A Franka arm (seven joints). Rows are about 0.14 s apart.
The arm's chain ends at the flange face. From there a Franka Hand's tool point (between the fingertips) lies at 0.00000 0.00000 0.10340 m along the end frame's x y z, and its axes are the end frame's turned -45 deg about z.
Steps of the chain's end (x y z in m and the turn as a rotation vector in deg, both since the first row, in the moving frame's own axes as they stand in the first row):
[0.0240 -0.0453 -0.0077 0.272 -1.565 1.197]
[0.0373 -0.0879 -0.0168 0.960 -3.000 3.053]
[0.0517 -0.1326 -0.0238 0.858 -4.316 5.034]
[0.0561 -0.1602 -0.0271 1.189 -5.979 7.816]
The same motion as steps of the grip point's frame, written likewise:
[0.0474 -0.0174 -0.0077 1.299 -0.914 1.197]
[0.0861 -0.0409 -0.0170 2.800 -1.442 3.053]
[0.1262 -0.0640 -0.0241 3.659 -2.445 5.034]
[0.1475 -0.0831 -0.0277 5.069 -3.387 7.816]

